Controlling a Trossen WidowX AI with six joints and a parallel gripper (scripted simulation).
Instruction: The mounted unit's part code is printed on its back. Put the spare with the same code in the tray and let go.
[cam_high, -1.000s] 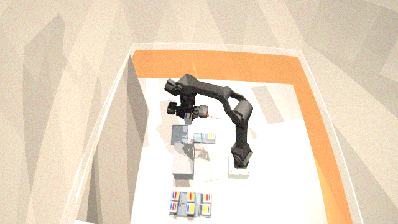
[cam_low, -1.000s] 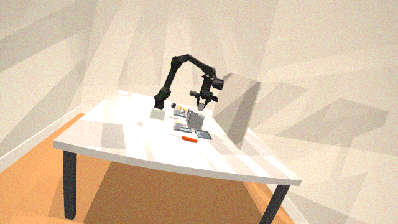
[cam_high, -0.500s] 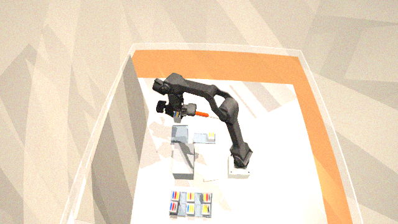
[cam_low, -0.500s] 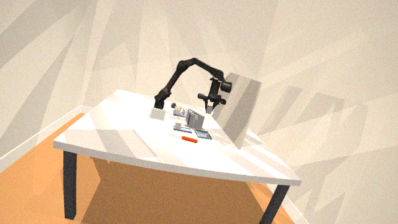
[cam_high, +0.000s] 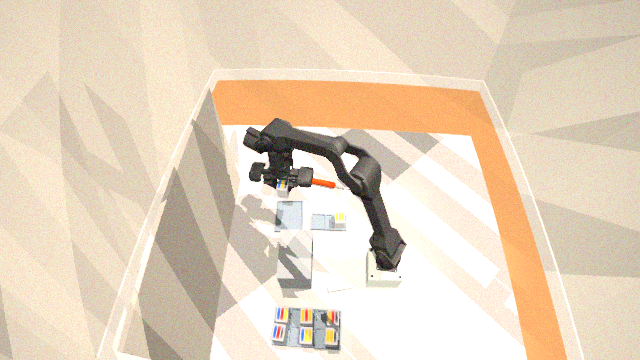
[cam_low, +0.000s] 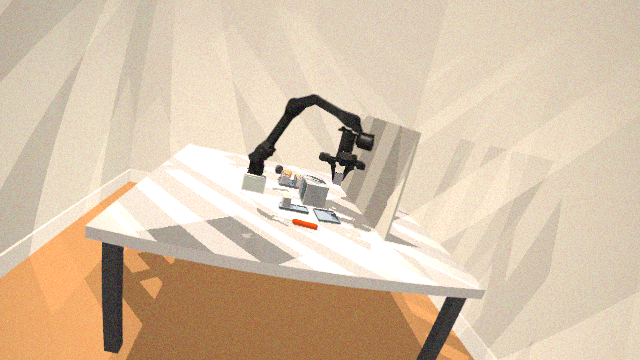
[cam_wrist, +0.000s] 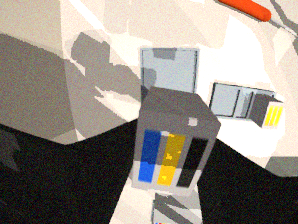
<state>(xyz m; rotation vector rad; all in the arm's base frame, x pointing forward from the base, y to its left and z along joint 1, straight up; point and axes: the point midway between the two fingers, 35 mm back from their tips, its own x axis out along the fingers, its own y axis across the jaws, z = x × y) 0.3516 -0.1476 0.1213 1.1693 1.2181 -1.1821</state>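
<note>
My gripper tip is now 16 cm above the pale-blue tray. Round my gripper tip: mounted unit: 7 cm behind, 19 cm to the left, 11 cm below; grey spare: 2 cm above.
</note>
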